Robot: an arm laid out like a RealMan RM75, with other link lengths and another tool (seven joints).
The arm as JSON. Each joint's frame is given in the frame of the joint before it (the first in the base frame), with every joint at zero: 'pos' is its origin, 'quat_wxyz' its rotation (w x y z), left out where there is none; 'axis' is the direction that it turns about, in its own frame. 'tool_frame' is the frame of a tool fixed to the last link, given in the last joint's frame.
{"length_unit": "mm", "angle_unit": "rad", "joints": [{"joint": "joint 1", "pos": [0.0, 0.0, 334.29], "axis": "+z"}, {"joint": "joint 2", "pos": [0.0, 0.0, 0.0], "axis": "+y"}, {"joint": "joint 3", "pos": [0.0, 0.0, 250.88], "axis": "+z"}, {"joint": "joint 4", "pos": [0.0, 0.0, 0.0], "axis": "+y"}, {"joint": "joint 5", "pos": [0.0, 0.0, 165.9], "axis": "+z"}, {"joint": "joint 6", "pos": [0.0, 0.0, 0.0], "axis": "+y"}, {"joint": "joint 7", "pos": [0.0, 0.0, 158.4], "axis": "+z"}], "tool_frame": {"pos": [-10.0, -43.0, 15.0], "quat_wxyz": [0.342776, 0.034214, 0.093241, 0.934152]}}
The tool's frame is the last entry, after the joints.
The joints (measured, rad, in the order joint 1, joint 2, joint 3, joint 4, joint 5, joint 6, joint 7), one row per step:
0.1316, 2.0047, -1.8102, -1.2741, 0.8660, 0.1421, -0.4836
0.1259, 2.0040, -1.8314, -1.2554, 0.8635, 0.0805, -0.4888
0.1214, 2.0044, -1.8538, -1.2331, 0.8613, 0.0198, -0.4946
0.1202, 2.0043, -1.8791, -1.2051, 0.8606, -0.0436, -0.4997
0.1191, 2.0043, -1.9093, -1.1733, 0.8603, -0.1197, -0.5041
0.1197, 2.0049, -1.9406, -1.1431, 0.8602, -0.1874, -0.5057
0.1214, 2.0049, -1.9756, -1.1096, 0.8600, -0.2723, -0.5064
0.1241, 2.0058, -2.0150, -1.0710, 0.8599, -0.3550, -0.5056
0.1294, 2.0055, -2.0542, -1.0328, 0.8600, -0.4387, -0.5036
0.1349, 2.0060, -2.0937, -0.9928, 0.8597, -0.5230, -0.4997
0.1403, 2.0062, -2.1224, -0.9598, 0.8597, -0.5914, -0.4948
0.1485, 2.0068, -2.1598, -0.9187, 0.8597, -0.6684, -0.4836
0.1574, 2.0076, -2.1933, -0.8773, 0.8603, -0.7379, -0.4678
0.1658, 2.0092, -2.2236, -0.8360, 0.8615, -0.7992, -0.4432
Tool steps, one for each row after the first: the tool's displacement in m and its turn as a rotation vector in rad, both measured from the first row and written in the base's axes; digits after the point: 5 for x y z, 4 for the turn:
0.00168, -0.00121, 0.00205, 0.0318, -0.0120, 0.0094
0.00359, -0.00282, 0.00301, 0.0599, -0.0250, 0.0178
0.00563, -0.00436, 0.00323, 0.0861, -0.0393, 0.0266
0.00729, -0.00639, 0.00389, 0.1184, -0.0544, 0.0389
0.00804, -0.00857, 0.00301, 0.1426, -0.0667, 0.0519
0.00777, -0.01088, 0.00400, 0.1786, -0.0802, 0.0719
0.00789, -0.01412, 0.00300, 0.2066, -0.0947, 0.0914
0.00694, -0.01700, 0.00297, 0.2361, -0.1091, 0.1157
0.00589, -0.02042, 0.00289, 0.2650, -0.1224, 0.1412
0.00512, -0.02307, 0.00400, 0.2912, -0.1320, 0.1621
0.00392, -0.02636, 0.00379, 0.3149, -0.1394, 0.1880
0.00350, -0.02943, 0.00367, 0.3351, -0.1427, 0.2103
0.00422, -0.03248, 0.00309, 0.3505, -0.1377, 0.2265

